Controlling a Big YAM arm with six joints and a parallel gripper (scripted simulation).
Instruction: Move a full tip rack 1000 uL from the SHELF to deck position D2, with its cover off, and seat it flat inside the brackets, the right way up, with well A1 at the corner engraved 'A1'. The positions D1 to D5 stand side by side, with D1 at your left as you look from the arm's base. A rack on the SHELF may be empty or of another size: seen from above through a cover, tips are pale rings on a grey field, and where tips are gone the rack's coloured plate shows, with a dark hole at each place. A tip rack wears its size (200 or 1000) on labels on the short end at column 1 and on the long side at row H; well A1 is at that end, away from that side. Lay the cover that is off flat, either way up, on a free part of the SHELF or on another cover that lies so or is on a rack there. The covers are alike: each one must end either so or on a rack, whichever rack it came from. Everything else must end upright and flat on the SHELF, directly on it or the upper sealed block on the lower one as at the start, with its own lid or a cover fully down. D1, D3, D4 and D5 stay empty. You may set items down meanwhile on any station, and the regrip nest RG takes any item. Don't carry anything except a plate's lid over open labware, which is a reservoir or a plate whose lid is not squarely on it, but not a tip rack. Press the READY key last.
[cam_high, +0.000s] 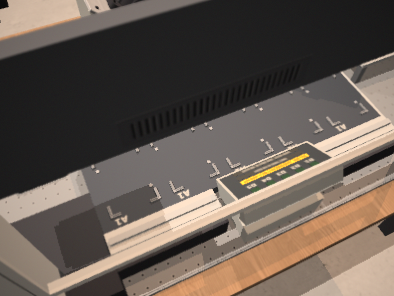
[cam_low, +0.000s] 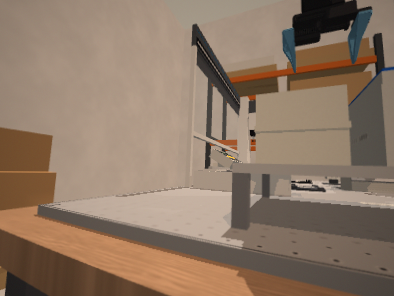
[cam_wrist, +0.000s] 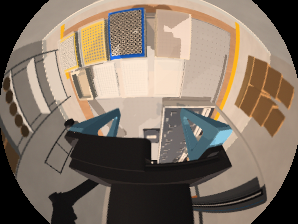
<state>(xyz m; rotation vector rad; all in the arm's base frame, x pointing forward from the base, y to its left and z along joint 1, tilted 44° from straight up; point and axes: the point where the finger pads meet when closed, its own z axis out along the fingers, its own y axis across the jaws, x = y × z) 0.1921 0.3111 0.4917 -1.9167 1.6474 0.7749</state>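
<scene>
Right now my hand is 140 mm above the blue tip rack, 120 mm to the right of it and 60 mm past it. Round my hand: beige block: 150 mm below, 140 mm to the left, 40 mm ahead; then clear rack cover: 190 mm below, 60 mm ahead, 10 mm to the left; then shelf: 210 mm below, 110 mm behind, 60 mm to the left.
</scene>
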